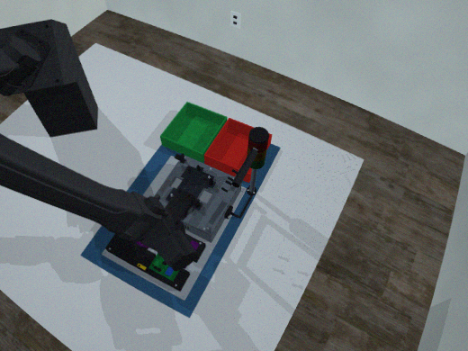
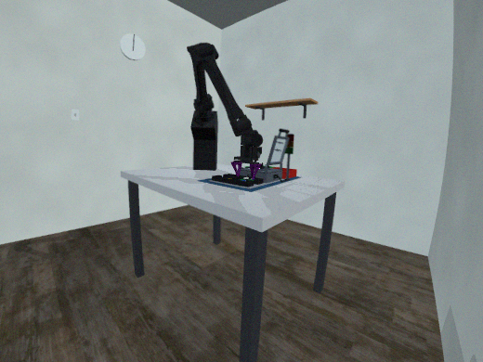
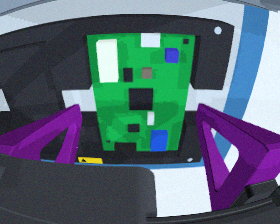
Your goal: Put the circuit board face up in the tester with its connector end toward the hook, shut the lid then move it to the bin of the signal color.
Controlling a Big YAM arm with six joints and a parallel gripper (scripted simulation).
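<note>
Right now the green circuit board is 2 cm below my hand. From my hand the other things lie so: black latch hook 24 cm to the left, 5 cm behind, 5 cm above; then red bin 36 cm to the left, 8 cm ahead, 2 cm below; then tester lid 15 cm to the left, 14 cm above, 12 cm ahead.
</note>
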